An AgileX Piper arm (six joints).
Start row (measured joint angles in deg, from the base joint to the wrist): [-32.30, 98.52, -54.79, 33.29, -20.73, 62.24]
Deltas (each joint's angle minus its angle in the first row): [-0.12, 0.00, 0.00, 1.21, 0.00, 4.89]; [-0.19, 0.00, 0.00, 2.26, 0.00, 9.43]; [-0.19, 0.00, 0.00, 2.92, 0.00, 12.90]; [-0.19, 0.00, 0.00, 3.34, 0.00, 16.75]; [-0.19, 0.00, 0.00, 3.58, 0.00, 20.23]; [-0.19, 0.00, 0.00, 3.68, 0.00, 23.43]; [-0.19, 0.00, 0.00, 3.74, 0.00, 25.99]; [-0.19, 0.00, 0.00, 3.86, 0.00, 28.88]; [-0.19, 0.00, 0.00, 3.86, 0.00, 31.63]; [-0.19, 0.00, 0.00, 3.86, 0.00, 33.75]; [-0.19, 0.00, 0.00, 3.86, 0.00, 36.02]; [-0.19, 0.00, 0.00, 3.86, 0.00, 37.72]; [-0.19, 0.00, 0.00, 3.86, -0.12, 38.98]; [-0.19, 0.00, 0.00, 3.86, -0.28, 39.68]
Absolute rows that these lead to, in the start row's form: [-32.42, 98.52, -54.79, 34.50, -20.73, 67.13]; [-32.49, 98.52, -54.79, 35.55, -20.73, 71.67]; [-32.49, 98.52, -54.79, 36.21, -20.73, 75.14]; [-32.49, 98.52, -54.79, 36.63, -20.73, 78.99]; [-32.49, 98.52, -54.79, 36.87, -20.73, 82.47]; [-32.49, 98.52, -54.79, 36.97, -20.73, 85.67]; [-32.49, 98.52, -54.79, 37.03, -20.73, 88.23]; [-32.49, 98.52, -54.79, 37.15, -20.73, 91.12]; [-32.49, 98.52, -54.79, 37.15, -20.73, 93.87]; [-32.49, 98.52, -54.79, 37.15, -20.73, 95.99]; [-32.49, 98.52, -54.79, 37.15, -20.73, 98.26]; [-32.49, 98.52, -54.79, 37.15, -20.73, 99.96]; [-32.49, 98.52, -54.79, 37.15, -20.85, 101.22]; [-32.49, 98.52, -54.79, 37.15, -21.01, 101.92]
